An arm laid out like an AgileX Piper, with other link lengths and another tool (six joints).
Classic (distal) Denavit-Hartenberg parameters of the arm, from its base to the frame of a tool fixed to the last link. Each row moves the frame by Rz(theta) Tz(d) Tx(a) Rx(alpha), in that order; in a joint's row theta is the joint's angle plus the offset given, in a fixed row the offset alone. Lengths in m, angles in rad.
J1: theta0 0  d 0.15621  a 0  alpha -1.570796
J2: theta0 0.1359  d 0  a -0.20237  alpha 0
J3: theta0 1.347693  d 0  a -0.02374  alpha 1.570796
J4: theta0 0  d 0.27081  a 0  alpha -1.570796
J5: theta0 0  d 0  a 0  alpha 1.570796
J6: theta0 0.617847  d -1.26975  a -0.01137  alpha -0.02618
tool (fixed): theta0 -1.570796  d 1.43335  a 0  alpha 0
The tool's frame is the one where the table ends.
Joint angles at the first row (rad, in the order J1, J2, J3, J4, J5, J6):
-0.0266, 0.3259, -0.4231, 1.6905, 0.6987, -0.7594
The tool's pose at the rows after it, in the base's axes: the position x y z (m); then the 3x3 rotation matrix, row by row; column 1 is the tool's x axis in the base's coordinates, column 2 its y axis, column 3 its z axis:
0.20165 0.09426 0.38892; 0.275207 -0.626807 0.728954; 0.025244 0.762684 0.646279; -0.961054 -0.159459 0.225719
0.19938 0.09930 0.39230; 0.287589 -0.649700 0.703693; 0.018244 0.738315 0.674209; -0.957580 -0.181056 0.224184
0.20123 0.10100 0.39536; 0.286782 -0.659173 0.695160; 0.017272 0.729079 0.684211; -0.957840 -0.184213 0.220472
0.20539 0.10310 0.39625; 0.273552 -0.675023 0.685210; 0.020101 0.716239 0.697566; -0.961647 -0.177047 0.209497
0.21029 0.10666 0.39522; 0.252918 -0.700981 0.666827; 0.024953 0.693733 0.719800; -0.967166 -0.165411 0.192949
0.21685 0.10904 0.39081; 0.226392 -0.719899 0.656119; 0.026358 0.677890 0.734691; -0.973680 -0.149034 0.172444
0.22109 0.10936 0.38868; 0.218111 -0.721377 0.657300; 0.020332 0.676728 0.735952; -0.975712 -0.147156 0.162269
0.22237 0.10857 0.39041; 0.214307 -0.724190 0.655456; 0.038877 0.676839 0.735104; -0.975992 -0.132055 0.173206
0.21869 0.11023 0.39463; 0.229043 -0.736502 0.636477; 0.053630 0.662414 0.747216; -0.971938 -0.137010 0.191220
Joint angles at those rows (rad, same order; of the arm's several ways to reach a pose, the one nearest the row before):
-0.0267, 0.3480, -0.4253, 1.6905, 0.7354, -0.7583
-0.0266, 0.3686, -0.4453, 1.6905, 0.7728, -0.7735
-0.0266, 0.3965, -0.4683, 1.6905, 0.7865, -0.7774
-0.0266, 0.4358, -0.4920, 1.6905, 0.8055, -0.7774
-0.0266, 0.4842, -0.5160, 1.6905, 0.8378, -0.7774
-0.0266, 0.5302, -0.5301, 1.6905, 0.8601, -0.7809
-0.0266, 0.5541, -0.5380, 1.6905, 0.8618, -0.7907
-0.0266, 0.5634, -0.5423, 1.7092, 0.8640, -0.7914
-0.0266, 0.5634, -0.5473, 1.7277, 0.8863, -0.8014

